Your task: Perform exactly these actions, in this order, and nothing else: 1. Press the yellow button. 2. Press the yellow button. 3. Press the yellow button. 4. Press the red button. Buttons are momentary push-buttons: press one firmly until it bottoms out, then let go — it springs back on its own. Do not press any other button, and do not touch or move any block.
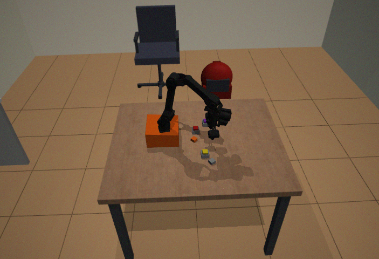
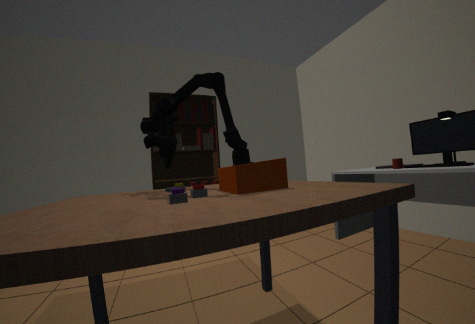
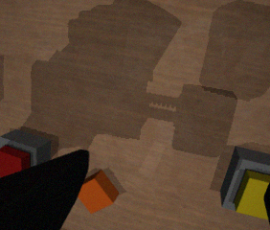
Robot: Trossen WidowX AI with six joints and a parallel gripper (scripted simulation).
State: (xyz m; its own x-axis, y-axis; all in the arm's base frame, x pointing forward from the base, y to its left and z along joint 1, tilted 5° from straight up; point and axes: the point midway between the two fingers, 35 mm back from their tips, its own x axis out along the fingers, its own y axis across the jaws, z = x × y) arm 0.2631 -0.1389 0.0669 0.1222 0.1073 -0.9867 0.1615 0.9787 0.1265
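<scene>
Right now the yellow button is 6 cm behind my gripper tip, 6 cm to the right of it and 8 cm below it. The rest, counted from my gripper tip: small orange block 9 cm behind, 9 cm to the left, 10 cm below; grey block 3 cm behind, 13 cm to the right, 10 cm below; red button 5 cm behind, 17 cm to the left, 8 cm below.
</scene>
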